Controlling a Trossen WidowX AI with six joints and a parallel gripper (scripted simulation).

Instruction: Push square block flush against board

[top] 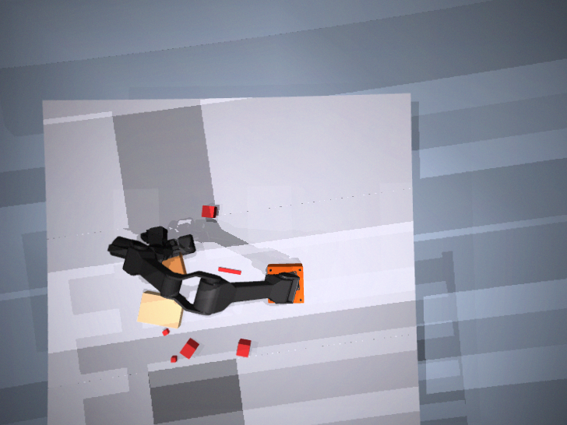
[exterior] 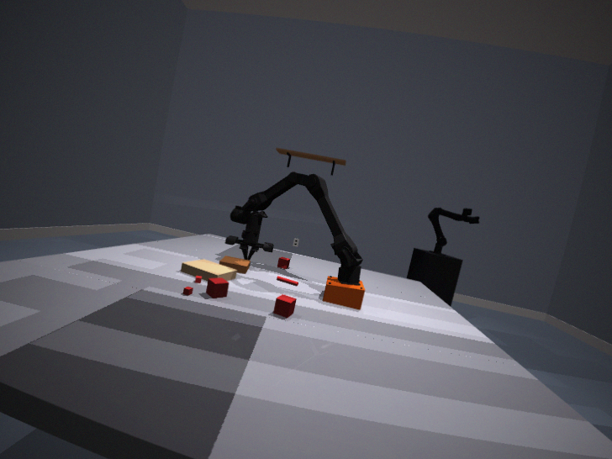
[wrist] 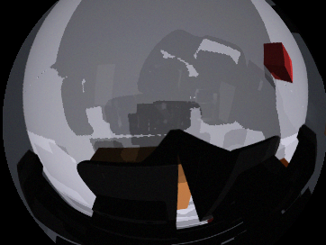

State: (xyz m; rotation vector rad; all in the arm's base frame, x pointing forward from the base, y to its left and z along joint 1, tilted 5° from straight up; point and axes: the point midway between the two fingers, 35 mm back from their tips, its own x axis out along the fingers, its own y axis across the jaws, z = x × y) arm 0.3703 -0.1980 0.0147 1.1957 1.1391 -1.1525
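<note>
Now: gripper tip 7 cm to the right of the brown square block, 3 cm short of it and 1 cm below it. From my gripper tip the other things lie so: tan board 20 cm to the left, 9 cm ahead, 1 cm above; flat red piece 17 cm behind, 13 cm to the left.
</note>
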